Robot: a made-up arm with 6 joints.
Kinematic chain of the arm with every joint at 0, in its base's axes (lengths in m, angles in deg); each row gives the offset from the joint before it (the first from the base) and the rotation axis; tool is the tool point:
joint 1: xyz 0 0 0.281 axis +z
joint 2: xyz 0 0 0 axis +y
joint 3: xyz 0 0 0.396 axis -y
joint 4: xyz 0 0 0 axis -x
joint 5: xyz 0.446 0 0 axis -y
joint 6: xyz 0 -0.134 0 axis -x
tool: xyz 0 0 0
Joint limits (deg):
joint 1: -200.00..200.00
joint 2: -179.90..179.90
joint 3: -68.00..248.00
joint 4: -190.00..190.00
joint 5: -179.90..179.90
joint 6: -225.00..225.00
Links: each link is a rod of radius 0.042 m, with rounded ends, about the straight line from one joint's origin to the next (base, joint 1, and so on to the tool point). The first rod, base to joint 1, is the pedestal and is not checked.
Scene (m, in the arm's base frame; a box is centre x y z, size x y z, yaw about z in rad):
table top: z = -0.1
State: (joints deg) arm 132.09 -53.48 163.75 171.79 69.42 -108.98
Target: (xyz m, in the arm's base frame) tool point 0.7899 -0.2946 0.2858
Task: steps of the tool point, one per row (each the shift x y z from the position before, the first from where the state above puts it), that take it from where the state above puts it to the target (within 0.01 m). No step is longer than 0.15 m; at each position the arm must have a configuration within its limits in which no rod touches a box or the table.
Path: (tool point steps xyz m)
1: 0.1345 0.0229 0.0115
2: 0.1249 0.0583 0.0131
3: 0.1061 0.0898 0.0146
4: 0.0792 0.1144 0.0151

